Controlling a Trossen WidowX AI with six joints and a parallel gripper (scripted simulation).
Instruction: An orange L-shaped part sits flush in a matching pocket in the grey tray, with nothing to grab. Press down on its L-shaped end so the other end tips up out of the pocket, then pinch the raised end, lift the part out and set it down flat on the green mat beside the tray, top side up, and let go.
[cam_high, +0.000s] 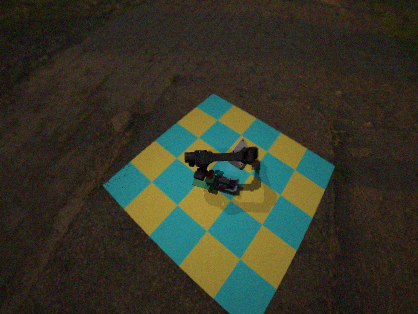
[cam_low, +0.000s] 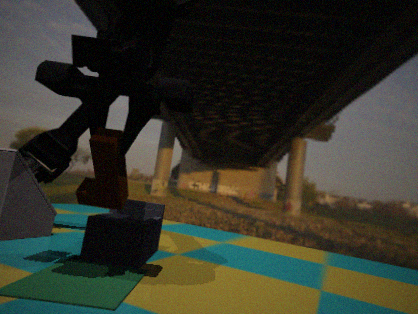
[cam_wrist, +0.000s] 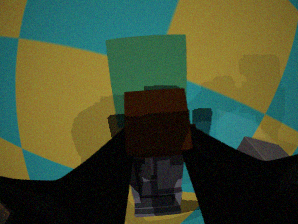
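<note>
The green mat lies 1 cm to the left of my gripper tip and 17 cm below it. The rest, counted from my gripper tip: orange L-shaped part 2 cm behind, 2 cm to the left, 3 cm below.
</note>
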